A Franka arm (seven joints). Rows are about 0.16 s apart.
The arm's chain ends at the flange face. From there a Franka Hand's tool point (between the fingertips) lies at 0.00 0.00 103.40 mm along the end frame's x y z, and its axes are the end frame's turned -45 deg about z.
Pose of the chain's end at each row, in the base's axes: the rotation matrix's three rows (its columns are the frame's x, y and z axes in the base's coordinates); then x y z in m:
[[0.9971, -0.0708, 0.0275], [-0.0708, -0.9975, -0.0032], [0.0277, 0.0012, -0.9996]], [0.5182, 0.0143, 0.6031]
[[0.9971, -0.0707, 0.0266], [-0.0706, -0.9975, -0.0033], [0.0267, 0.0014, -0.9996]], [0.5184, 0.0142, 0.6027]
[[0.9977, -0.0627, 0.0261], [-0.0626, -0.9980, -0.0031], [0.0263, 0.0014, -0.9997]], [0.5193, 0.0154, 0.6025]
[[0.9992, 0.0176, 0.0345], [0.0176, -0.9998, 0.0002], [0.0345, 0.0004, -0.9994]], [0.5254, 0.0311, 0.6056]
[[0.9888, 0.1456, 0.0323], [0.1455, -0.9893, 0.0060], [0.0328, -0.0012, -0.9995]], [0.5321, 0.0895, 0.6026]
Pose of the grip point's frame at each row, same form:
[[0.7551, 0.6550, 0.0275], [0.6553, -0.7554, -0.0032], [0.0187, 0.0204, -0.9996]], [0.5210, 0.0140, 0.4997]
[[0.7550, 0.6551, 0.0266], [0.6554, -0.7553, -0.0033], [0.0179, 0.0199, -0.9996]], [0.5212, 0.0139, 0.4993]
[[0.7498, 0.6611, 0.0261], [0.6614, -0.7500, -0.0031], [0.0176, 0.0196, -0.9997]], [0.5220, 0.0151, 0.4991]
[[0.6941, 0.7190, 0.0345], [0.7194, -0.6945, 0.0002], [0.0241, 0.0247, -0.9994]], [0.5290, 0.0311, 0.5023]
[[0.5962, 0.8021, 0.0323], [0.8024, -0.5967, 0.0060], [0.0240, 0.0223, -0.9995]], [0.5354, 0.0901, 0.4993]

